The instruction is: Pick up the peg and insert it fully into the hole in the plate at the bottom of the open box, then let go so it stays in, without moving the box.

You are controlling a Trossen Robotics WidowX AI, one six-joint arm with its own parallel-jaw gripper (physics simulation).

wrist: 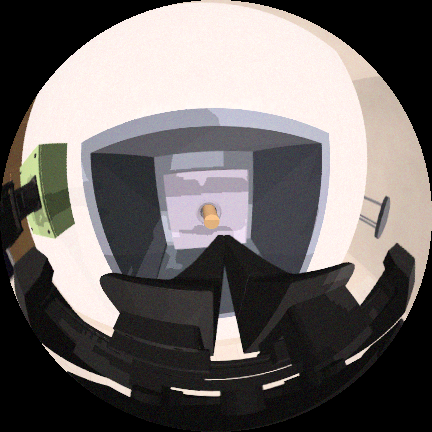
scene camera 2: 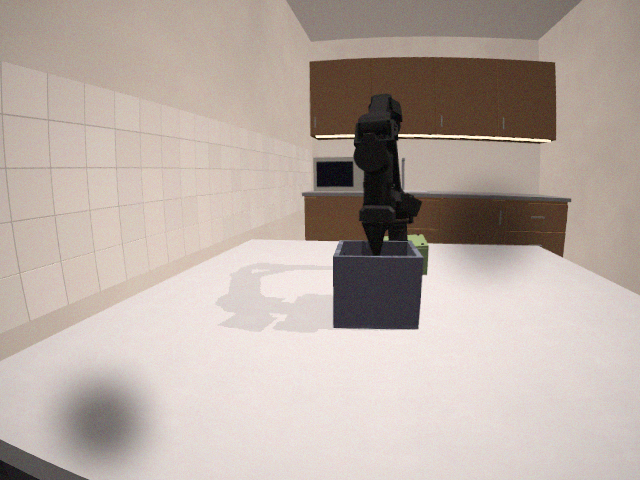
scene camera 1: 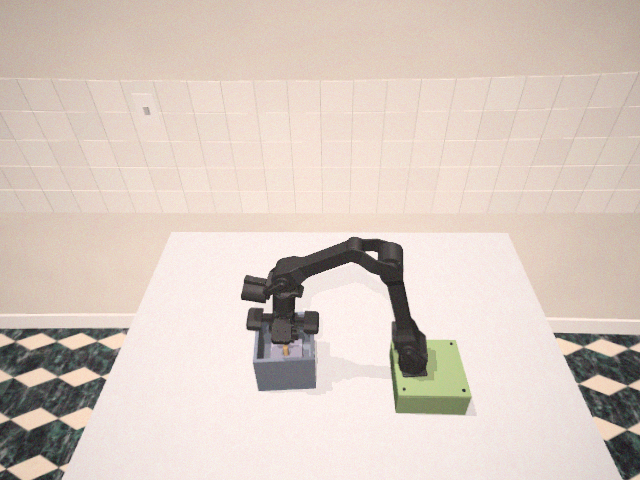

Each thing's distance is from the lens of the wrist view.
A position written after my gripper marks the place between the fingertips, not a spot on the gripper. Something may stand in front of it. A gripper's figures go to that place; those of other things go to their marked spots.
my gripper [wrist: 222,240]: 10 cm
blue-grey box [wrist: 288,161]: 13 cm
pale plate [wrist: 186,192]: 15 cm
